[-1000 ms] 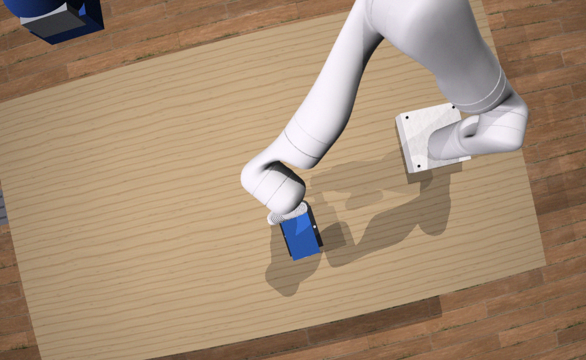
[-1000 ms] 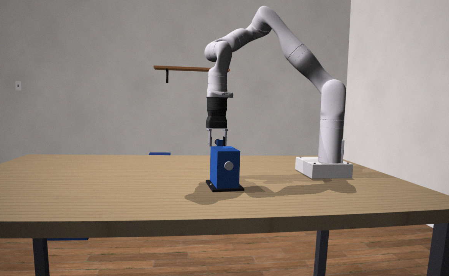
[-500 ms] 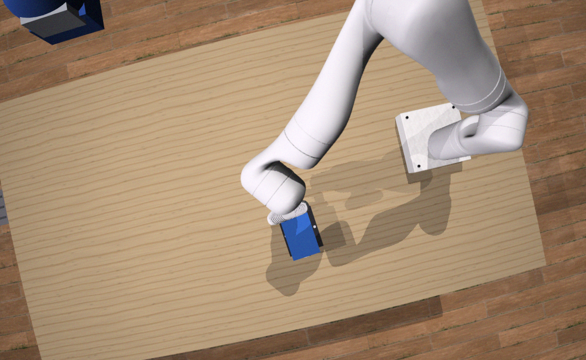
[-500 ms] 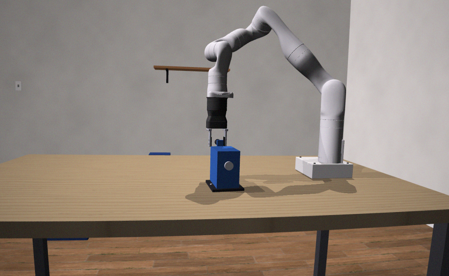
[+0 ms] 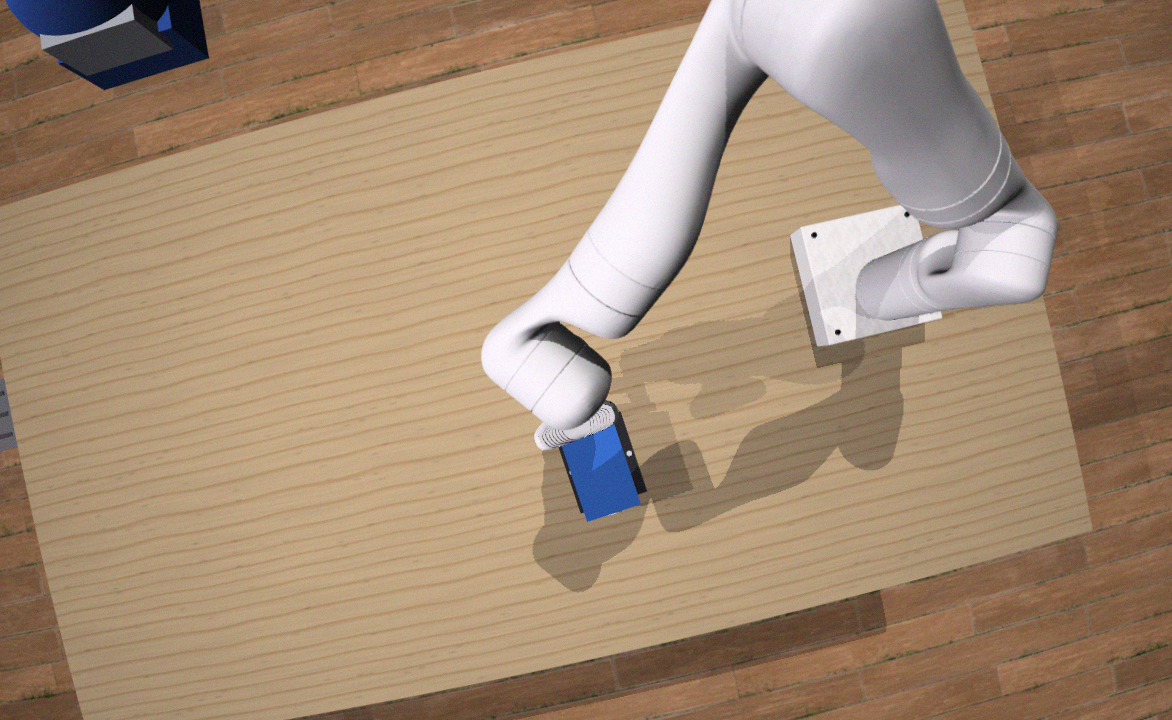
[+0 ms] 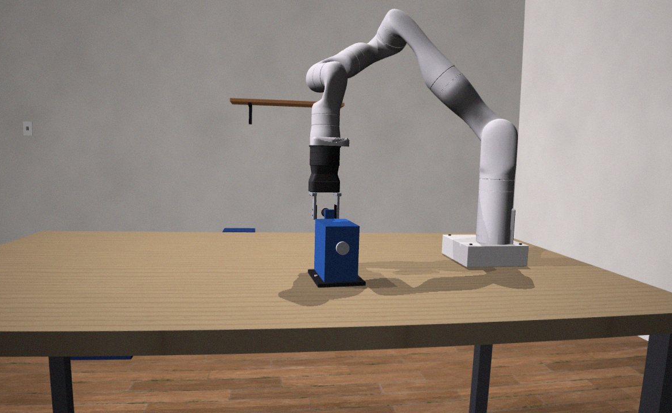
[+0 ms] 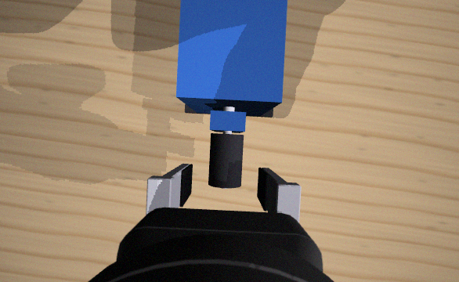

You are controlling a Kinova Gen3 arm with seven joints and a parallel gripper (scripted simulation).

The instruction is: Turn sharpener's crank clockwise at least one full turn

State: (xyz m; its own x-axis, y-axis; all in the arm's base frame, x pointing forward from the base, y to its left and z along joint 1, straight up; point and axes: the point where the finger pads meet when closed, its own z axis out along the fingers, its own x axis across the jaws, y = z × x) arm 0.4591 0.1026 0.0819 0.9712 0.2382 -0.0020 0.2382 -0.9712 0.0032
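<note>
The black handle lies 20 mm to the left of my hand. From my hand the other things lie so: crank (20 mm to the left, 10 mm below, 10 mm behind).
</note>
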